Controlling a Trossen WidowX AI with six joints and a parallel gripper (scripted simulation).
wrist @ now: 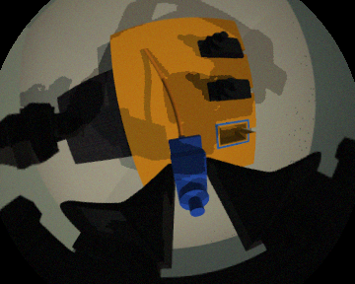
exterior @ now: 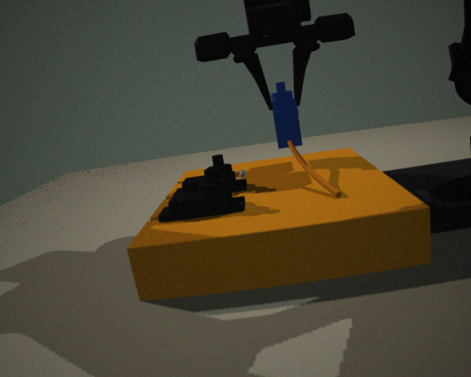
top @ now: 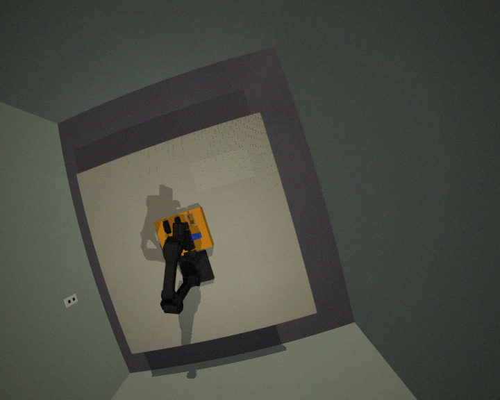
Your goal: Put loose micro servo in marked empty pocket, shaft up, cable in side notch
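My gripper tip is now 2 cm past the orange deck, 7 cm to the right of it and 10 cm above it.
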